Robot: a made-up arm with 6 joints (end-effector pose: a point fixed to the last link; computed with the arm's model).
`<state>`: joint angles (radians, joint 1 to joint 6).
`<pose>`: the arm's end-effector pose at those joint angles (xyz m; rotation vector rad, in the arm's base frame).
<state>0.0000 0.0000 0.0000 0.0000 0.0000 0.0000</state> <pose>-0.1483 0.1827 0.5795 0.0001 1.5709 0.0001</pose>
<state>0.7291 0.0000 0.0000 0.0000 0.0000 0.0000</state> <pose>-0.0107 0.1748 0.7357 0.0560 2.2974 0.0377</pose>
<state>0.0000 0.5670 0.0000 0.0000 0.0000 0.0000</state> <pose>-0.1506 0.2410 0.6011 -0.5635 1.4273 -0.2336</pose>
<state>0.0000 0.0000 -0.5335 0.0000 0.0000 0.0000</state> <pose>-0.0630 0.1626 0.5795 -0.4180 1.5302 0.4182</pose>
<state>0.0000 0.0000 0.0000 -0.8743 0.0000 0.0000</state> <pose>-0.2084 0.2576 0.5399 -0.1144 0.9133 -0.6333</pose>
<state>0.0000 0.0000 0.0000 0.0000 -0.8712 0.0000</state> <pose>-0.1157 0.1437 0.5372 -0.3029 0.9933 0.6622</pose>
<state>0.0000 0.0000 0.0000 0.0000 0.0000 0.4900</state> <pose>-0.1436 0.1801 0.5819 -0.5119 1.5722 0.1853</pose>
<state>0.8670 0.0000 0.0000 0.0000 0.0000 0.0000</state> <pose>0.0261 0.1723 0.7519 0.0680 2.4347 0.0457</pose>
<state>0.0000 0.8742 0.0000 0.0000 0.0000 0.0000</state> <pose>-0.1577 0.2743 0.5994 -0.8596 1.3133 -0.3564</pose>
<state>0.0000 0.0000 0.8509 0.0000 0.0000 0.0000</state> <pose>-0.2310 0.2921 0.5795 0.6647 1.4666 -0.6645</pose>
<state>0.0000 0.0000 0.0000 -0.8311 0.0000 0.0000</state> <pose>-0.2068 0.2541 0.5435 -0.1092 0.9481 -0.6046</pose>
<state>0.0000 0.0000 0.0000 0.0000 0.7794 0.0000</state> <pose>-0.1321 0.2308 0.6107 0.3101 1.9666 -0.6772</pose>
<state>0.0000 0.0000 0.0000 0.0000 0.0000 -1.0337</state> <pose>-0.1516 0.1939 0.5770 1.0571 1.3440 -0.3824</pose>
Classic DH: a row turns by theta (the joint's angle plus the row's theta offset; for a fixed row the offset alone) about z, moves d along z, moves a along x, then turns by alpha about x. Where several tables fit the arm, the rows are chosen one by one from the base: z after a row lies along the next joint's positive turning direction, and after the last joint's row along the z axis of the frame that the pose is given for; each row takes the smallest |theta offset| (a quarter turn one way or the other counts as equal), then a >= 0, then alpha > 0; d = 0 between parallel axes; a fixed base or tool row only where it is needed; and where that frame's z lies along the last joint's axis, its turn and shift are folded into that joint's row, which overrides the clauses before.
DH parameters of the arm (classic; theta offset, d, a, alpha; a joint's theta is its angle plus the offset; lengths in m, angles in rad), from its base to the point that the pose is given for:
base (fixed): -0.0737 0.4795 0.1123 -1.5851
joint 1: -1.1757 0.3073 -0.1039 1.8211
joint 2: -1.4827 0.1674 -0.0594 1.9567
joint 3: -0.6721 -0.0759 0.0339 1.9945
joint 4: 0.6409 -0.0768 -0.0152 -1.6431
joint 5: -1.4135 -0.0637 -0.0495 2.1209
joint 6: 0.8607 0.0541 -0.0089 2.0078
tool (fixed): -1.4902 -0.009 0 0

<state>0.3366 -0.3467 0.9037 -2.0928 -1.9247 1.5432</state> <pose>-0.1102 0.3792 0.6630 2.4458 -0.8280 -0.2233</pose>
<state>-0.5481 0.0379 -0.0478 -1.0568 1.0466 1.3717</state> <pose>-0.1698 0.3220 0.3797 -0.2780 1.3383 -0.9431</pose>
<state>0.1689 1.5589 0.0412 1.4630 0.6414 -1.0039</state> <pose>-0.0208 0.3586 0.5789 -0.4193 1.7051 -1.8651</pose>
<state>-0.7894 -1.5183 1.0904 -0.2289 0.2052 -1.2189</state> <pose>-0.1722 0.1758 0.3882 -2.4812 -1.1166 0.7274</pose>
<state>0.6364 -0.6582 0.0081 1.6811 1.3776 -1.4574</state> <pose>0.0246 0.1815 0.5266 0.0857 -2.2250 0.8240</pose>
